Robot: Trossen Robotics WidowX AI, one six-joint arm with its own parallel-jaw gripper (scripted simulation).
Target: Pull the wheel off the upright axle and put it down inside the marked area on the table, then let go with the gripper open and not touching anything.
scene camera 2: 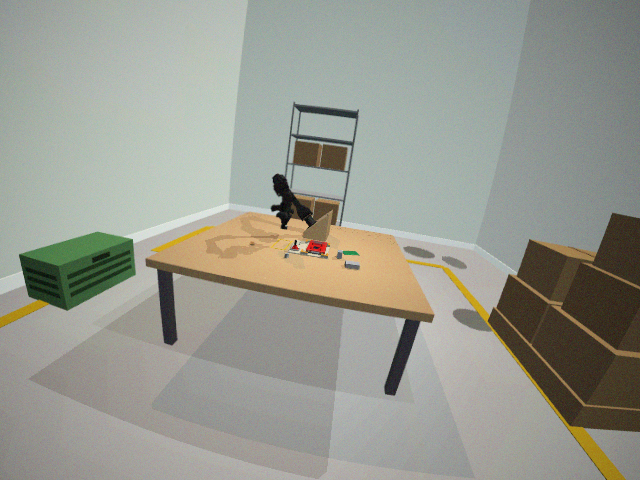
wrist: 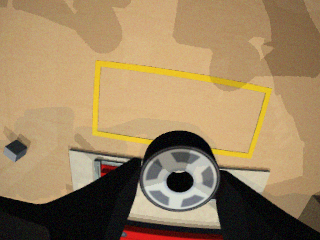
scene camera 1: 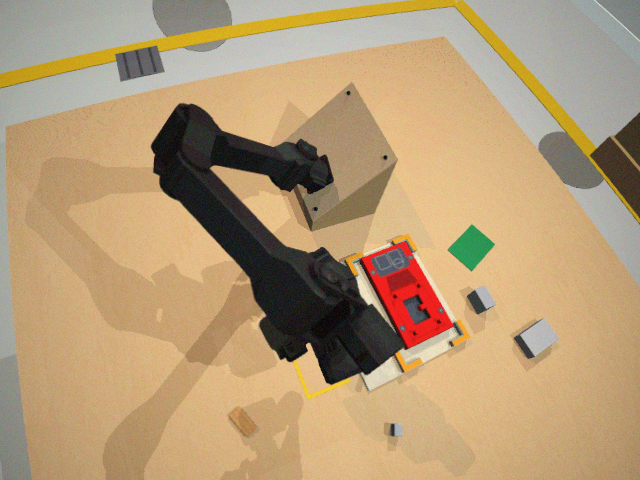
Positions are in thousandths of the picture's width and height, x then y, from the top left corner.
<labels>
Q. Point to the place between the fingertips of the gripper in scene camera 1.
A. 496,686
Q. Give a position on a green square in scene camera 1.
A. At 738,514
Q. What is the gripper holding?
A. A wheel.
</labels>
